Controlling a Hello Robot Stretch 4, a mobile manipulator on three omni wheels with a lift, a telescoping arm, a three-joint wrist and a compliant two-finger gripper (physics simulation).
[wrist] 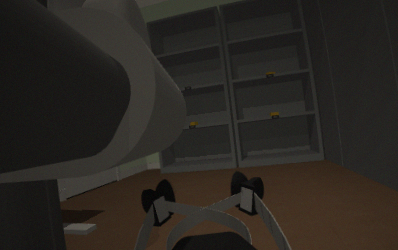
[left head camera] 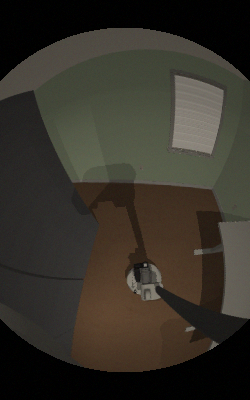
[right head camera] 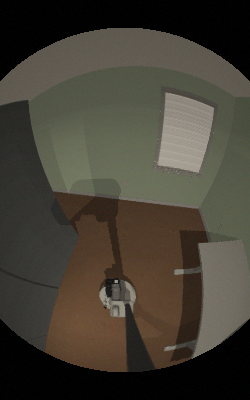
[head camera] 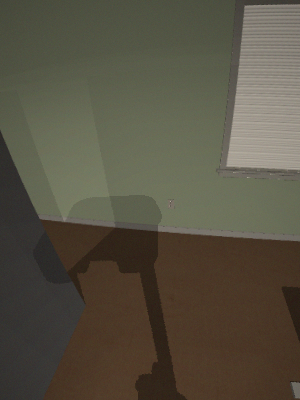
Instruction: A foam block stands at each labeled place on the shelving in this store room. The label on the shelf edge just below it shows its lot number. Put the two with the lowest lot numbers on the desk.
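Places are measured from the robot's base along level axes (x back, y right, z up), in centimetres.
Pixels of known places: gripper, fingertip midpoint: (wrist: 202, 189) (left head camera: 139, 293).
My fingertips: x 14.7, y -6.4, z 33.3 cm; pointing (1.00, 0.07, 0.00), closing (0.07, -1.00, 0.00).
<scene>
Behind a point stands the place of what it marks.
The shelving (wrist: 280, 159) @[x 244.8, y -78.0, z 2.4 cm] stands across the room in the wrist view, two bays side by side. Small yellow foam blocks stand on it: one (wrist: 270, 74) @[x 244.4, y -78.6, z 95.7 cm] on a middle shelf of the right bay, one (wrist: 274, 115) @[x 244.8, y -77.1, z 50.5 cm] on the shelf below, and one (wrist: 193, 124) @[x 272.0, y 13.7, z 52.0 cm] on a lower shelf of the left bay. A small dark block (wrist: 188, 88) @[x 261.5, y 14.1, z 94.3 cm] is on the shelf above that. The lot numbers cannot be read. The desk (left head camera: 240, 270) @[x 17.6, y 90.3, z 69.2 cm] (right head camera: 220, 290) @[x 14.4, y 88.5, z 69.2 cm] shows partly at the right in both side head views. My gripper (wrist: 202, 189) @[x 14.7, y -6.4, z 33.3 cm] is open and empty, far from the blocks.
A large dark grey surface (head camera: 30, 310) @[x -52.8, y -73.0, z 55.3 cm] (left head camera: 45, 200) @[x -51.9, y -73.1, z 106.2 cm] (right head camera: 30, 225) @[x -43.9, y -74.6, z 89.2 cm] rises at the left of the head views. A dark wall or panel (wrist: 357, 85) @[x 142.3, y -108.6, z 59.6 cm] stands right of the shelving. A blinded window (head camera: 265, 90) @[x -162.2, y 83.3, z 145.8 cm] is in the green wall. A desk foot (wrist: 80, 228) lies at lower left.
</scene>
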